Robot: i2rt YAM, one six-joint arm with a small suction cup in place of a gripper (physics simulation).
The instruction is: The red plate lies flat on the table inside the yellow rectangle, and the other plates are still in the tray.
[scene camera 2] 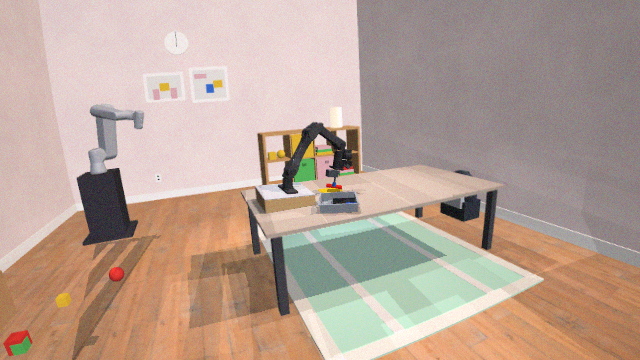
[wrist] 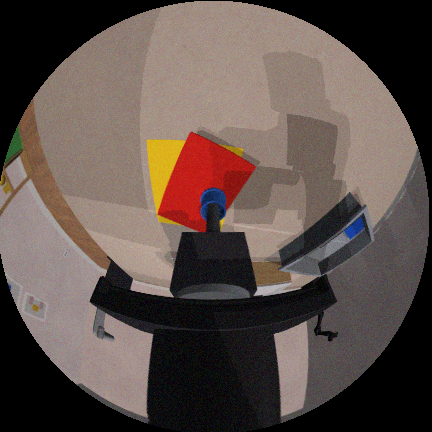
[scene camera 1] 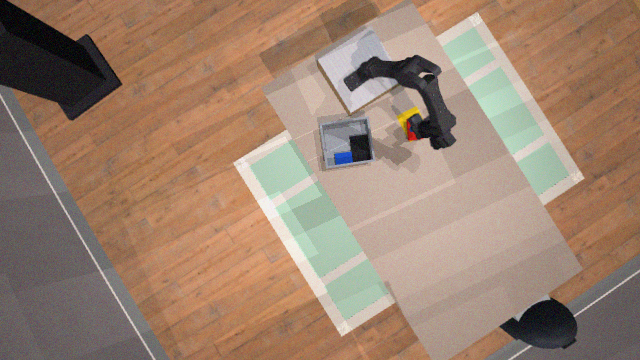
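Note:
My suction cup, blue, is on the red plate and holds it roughly flat a little above the table. The plate hangs over the yellow rectangle, turned relative to it; yellow shows along its left side and at the corners in the wrist view. The arm hides part of both in scene camera 1. The grey tray holds a blue plate and a black plate.
The arm's base stands on a white-topped box at one end of the table, near the tray. A shelf unit stands behind the table. Another robot arm stands on a black pedestal away from the table.

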